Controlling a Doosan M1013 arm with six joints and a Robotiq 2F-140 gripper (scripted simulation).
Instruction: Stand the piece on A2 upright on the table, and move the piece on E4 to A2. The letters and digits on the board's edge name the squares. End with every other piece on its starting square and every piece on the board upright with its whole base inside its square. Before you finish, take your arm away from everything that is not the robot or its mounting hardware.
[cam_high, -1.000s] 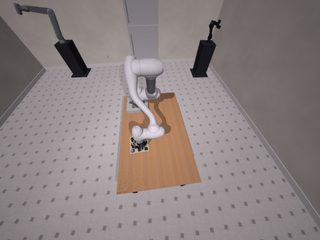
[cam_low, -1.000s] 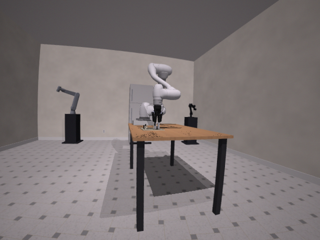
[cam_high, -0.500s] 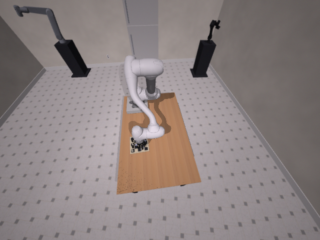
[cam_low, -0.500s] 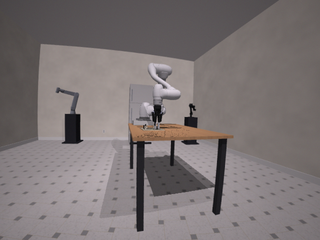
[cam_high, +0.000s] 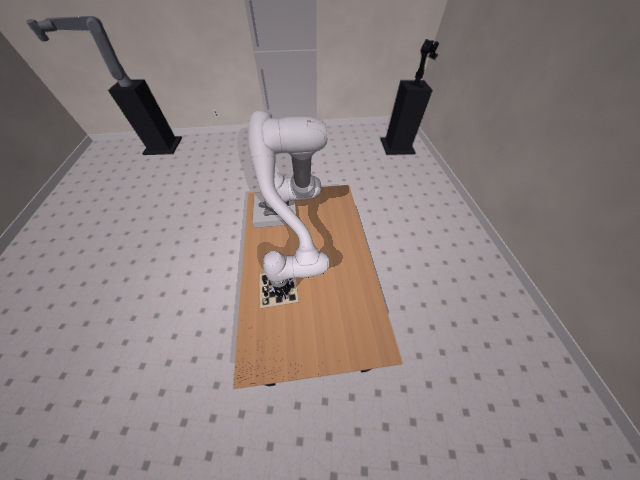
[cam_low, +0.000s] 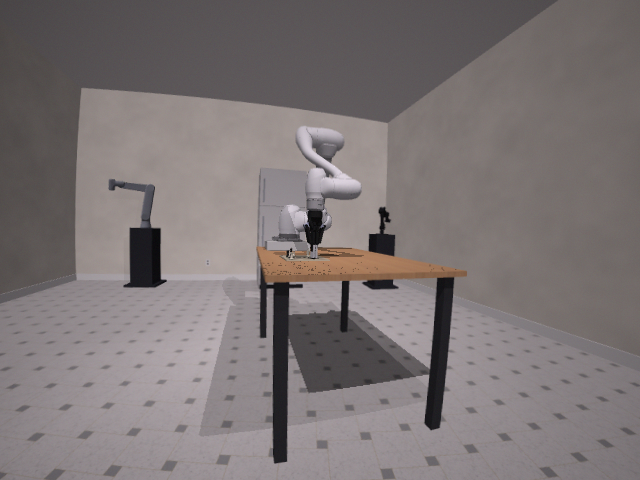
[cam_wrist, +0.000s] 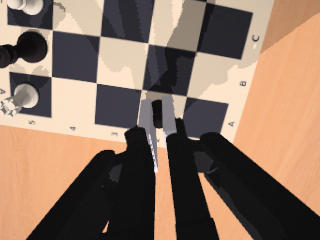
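Right now my hand is 7 cm past the small chessboard, 4 cm to the left of it and 4 cm above it. Also, from my hand: black pawn: 3 cm below.
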